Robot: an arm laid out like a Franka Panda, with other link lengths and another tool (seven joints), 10 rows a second.
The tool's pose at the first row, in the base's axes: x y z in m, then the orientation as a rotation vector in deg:
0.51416 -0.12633 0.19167 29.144 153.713 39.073
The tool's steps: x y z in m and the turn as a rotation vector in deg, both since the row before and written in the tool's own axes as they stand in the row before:
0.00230 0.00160 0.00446 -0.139 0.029 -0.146
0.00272 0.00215 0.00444 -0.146 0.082 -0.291
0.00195 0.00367 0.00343 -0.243 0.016 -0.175
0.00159 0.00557 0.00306 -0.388 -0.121 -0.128
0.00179 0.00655 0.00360 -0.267 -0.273 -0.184
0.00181 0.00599 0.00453 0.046 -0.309 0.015
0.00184 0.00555 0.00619 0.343 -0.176 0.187
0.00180 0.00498 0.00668 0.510 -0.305 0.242
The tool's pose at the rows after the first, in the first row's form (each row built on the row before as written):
0.51429 -0.12232 0.18826 28.901 153.685 39.227
0.51417 -0.11769 0.18506 28.446 153.713 39.372
0.51470 -0.11252 0.18365 28.140 153.625 39.648
0.51585 -0.10607 0.18362 27.891 153.336 40.067
0.51726 -0.09851 0.18364 27.631 152.966 40.247
0.51888 -0.09103 0.18262 27.733 152.700 40.061
0.52107 -0.08323 0.18000 28.119 152.687 39.595
0.52340 -0.07575 0.17665 28.652 152.626 38.873

